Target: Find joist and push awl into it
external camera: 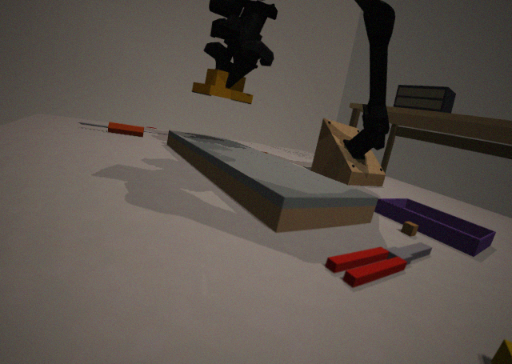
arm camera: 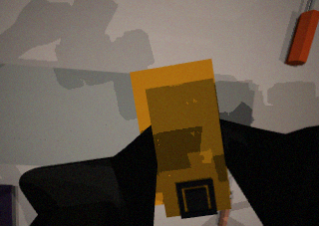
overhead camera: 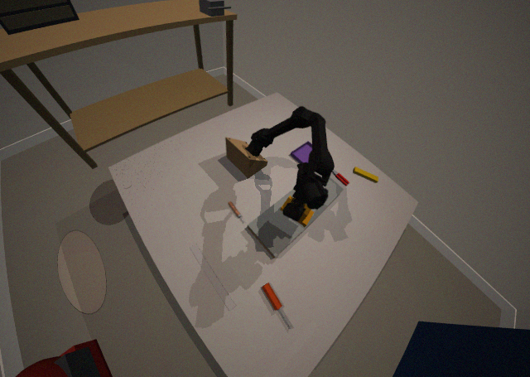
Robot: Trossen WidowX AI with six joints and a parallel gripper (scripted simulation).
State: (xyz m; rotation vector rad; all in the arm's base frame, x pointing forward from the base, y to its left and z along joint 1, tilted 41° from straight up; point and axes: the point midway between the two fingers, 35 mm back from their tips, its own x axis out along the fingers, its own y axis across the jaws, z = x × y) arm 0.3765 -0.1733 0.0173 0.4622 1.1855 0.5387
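Now: gripper tip 20 mm below the stud finder and 20 mm past it. Also, from my gripper tip: awl: 210 mm behind, 160 mm below, 140 mm to the right; pale ruler: 400 mm to the right, 170 mm below, 80 mm behind; cube: 410 mm to the left, 160 mm below, 120 mm behind.
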